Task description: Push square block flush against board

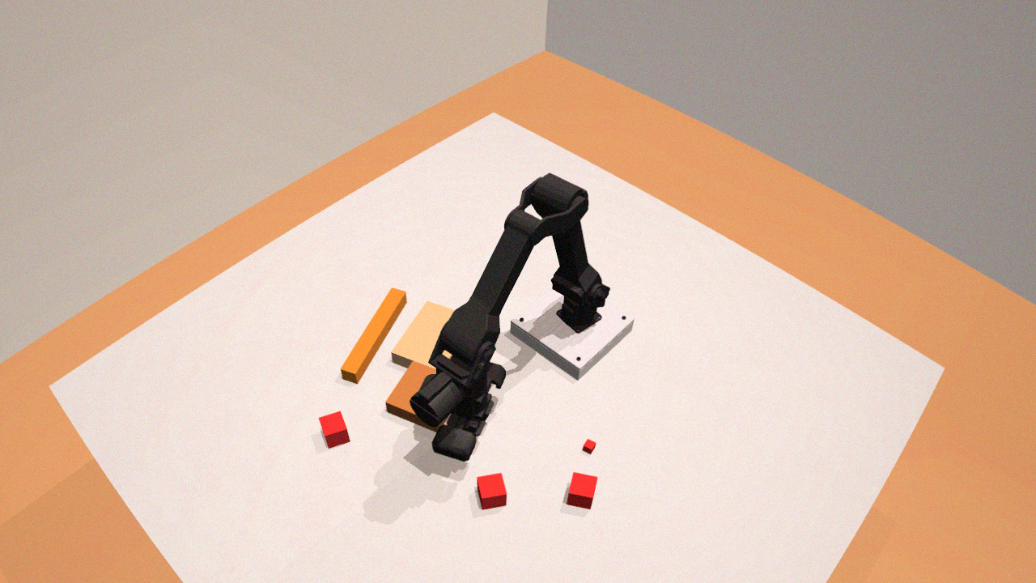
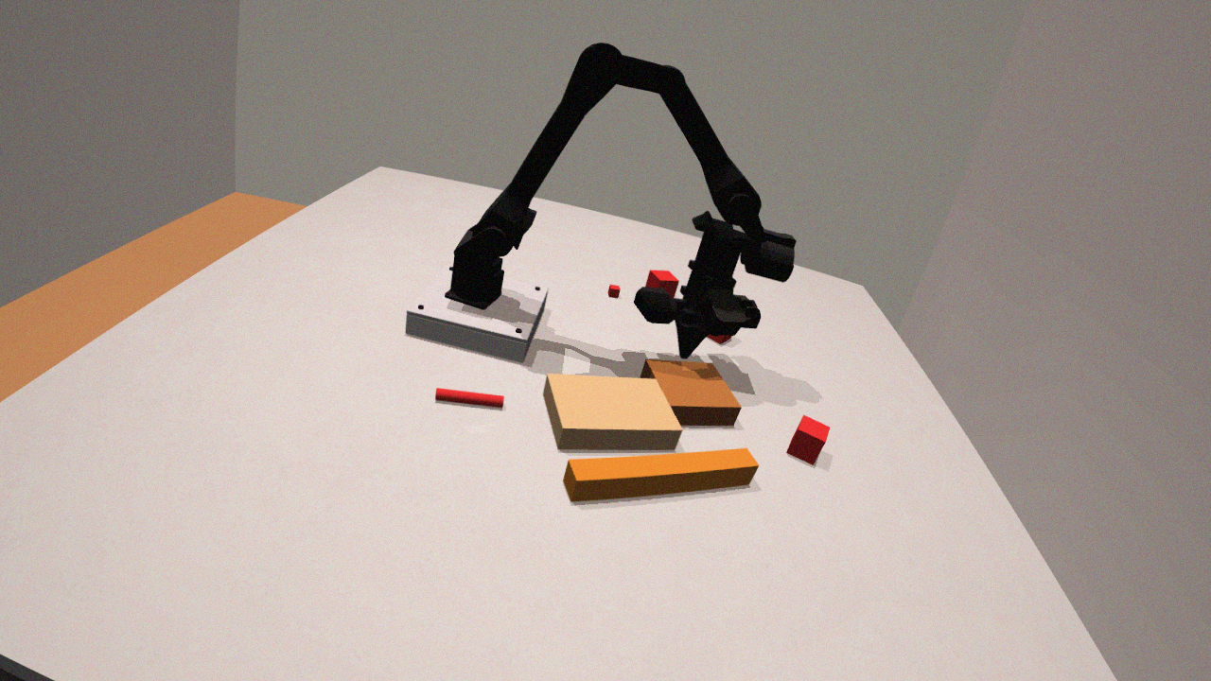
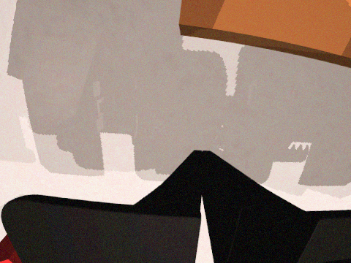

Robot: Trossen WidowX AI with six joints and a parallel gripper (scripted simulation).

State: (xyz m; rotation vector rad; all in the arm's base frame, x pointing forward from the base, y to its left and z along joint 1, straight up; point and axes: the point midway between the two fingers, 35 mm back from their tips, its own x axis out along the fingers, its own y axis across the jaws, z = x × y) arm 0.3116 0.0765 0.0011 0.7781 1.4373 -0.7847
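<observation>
Right now my gripper tip is 2 cm short of the brown square block, 11 cm to the left of it and 1 cm below it. From my gripper tip the other things lie so: tan flat board: 7 cm behind, 21 cm to the right, 1 cm above; then long orange bar: 2 cm ahead, 29 cm to the right, 1 cm above; then tiny red cube: 14 cm behind, 14 cm to the left.
</observation>
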